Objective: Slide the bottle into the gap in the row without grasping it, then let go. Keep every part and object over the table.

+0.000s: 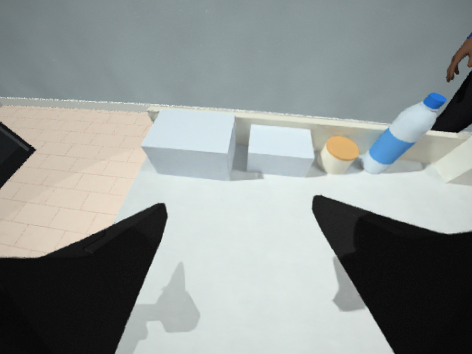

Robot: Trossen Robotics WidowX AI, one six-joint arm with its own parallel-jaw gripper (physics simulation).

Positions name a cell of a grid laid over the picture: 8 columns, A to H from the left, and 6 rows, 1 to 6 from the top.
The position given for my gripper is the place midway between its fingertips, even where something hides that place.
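I can see a clear bottle (H3) and a cream jar (F3), and I also see a pale box (E3) as well as another pale box (D3). My own gripper (E4) is in view too.
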